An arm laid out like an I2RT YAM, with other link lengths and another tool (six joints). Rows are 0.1 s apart.
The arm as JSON. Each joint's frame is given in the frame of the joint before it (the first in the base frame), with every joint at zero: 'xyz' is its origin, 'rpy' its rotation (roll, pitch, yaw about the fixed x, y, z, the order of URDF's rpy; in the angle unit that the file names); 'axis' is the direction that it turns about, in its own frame. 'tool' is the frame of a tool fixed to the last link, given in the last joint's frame.
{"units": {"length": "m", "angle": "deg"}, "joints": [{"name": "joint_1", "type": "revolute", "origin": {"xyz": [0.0, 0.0, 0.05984], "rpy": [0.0, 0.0, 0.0]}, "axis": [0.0, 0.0, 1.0]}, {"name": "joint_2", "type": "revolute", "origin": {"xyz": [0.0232, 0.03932, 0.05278], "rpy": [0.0, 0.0, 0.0]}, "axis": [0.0, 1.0, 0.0]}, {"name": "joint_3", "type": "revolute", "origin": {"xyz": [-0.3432, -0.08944, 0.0], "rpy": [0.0, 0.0, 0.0]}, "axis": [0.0, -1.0, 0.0]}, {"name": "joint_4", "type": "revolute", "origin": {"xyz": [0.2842, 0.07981, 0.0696], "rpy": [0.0, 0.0, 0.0]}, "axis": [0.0, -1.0, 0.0]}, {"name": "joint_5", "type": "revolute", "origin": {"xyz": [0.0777, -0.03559, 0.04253], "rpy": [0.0, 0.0, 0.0]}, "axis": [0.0, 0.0, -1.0]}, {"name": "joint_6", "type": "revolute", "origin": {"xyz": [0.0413, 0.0, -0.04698], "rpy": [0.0, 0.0, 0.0]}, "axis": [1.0, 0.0, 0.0]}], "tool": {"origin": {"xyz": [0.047, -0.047, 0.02], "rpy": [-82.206, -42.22, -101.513]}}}
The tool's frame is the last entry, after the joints.
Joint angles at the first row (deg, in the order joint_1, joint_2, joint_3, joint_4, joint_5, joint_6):
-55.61, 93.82, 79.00, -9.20, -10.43, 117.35
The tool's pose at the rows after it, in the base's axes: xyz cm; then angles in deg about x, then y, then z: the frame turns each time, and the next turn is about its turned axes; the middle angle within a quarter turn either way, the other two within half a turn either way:
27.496 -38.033 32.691 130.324 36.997 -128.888
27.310 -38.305 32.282 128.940 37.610 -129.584
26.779 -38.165 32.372 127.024 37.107 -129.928
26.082 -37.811 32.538 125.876 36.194 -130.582
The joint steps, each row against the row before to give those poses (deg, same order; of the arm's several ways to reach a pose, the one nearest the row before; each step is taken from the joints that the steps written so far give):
-0.37, 0.40, -0.98, 2.11, -1.11, -0.44
-0.35, -0.15, -1.47, 2.51, -0.68, -1.44
-0.16, -1.12, -1.52, 1.56, 0.65, -1.51
-0.17, -1.38, -1.29, 0.38, 0.83, -1.48

